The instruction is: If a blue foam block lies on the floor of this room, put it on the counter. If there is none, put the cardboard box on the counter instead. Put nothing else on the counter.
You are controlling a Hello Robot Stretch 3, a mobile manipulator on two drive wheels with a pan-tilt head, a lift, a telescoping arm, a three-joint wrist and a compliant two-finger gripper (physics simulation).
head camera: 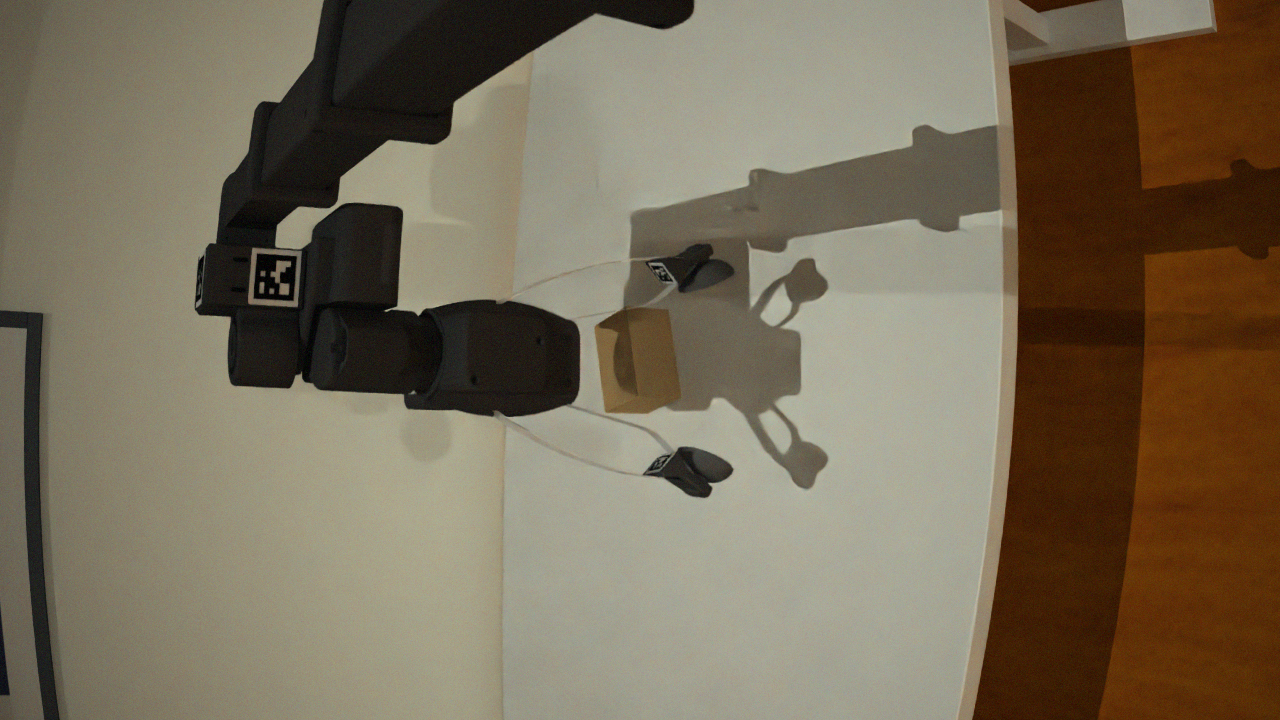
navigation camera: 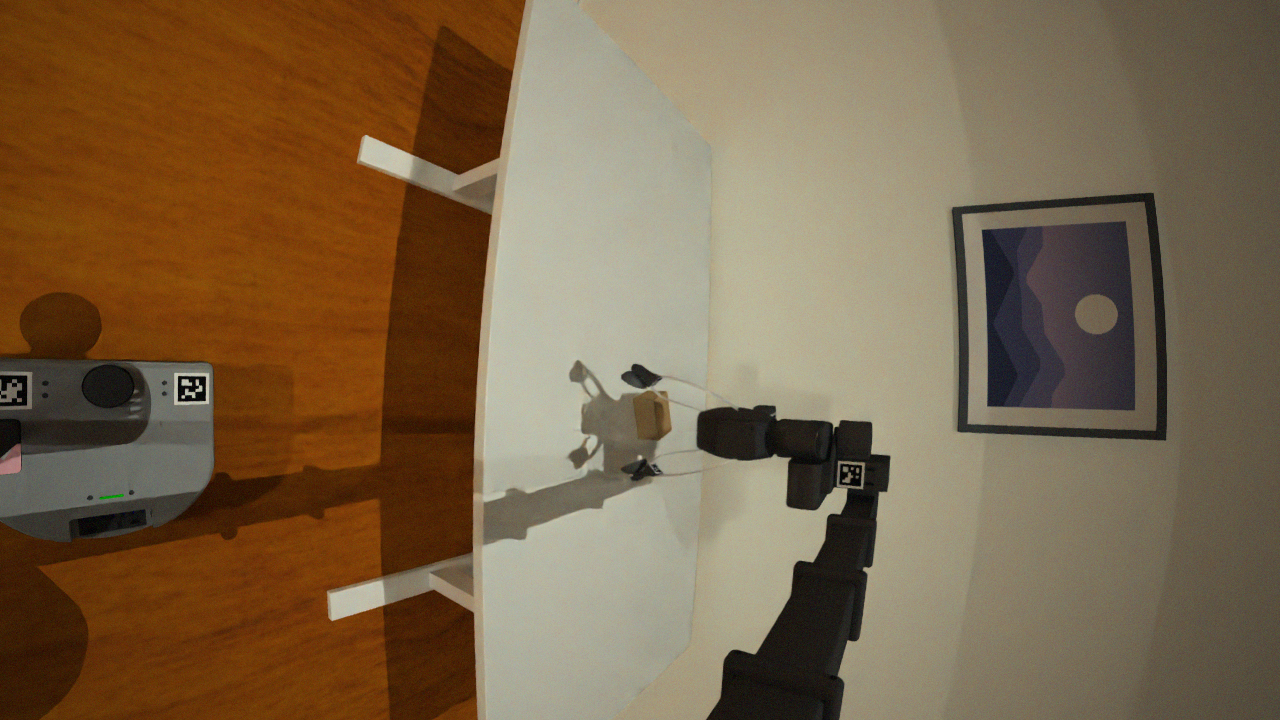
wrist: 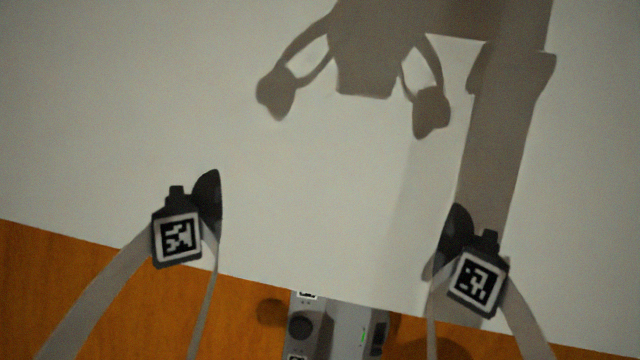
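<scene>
A small tan cardboard box (head camera: 651, 358) (navigation camera: 651, 414) rests on a white table top (head camera: 716, 591) (navigation camera: 590, 223) (wrist: 100, 125), near the wall. My gripper (head camera: 704, 368) (navigation camera: 639, 422) (wrist: 330, 212) is open, its two fingers wide apart. It points back from the wall side toward my base. In the head and navigation views the box appears between the finger lines, close to the gripper body; its height against the fingers is hard to tell. The wrist view shows no box between the fingertips. A blue foam block does not show in these views.
The wall (head camera: 268, 555) (navigation camera: 832, 179) stands behind the table, with a framed picture (navigation camera: 1056, 313) on it. White table legs (navigation camera: 384, 591) reach over the wooden floor (navigation camera: 223, 223) (wrist: 60, 290). My base (navigation camera: 161, 447) (wrist: 345, 330) stands on the table's front side.
</scene>
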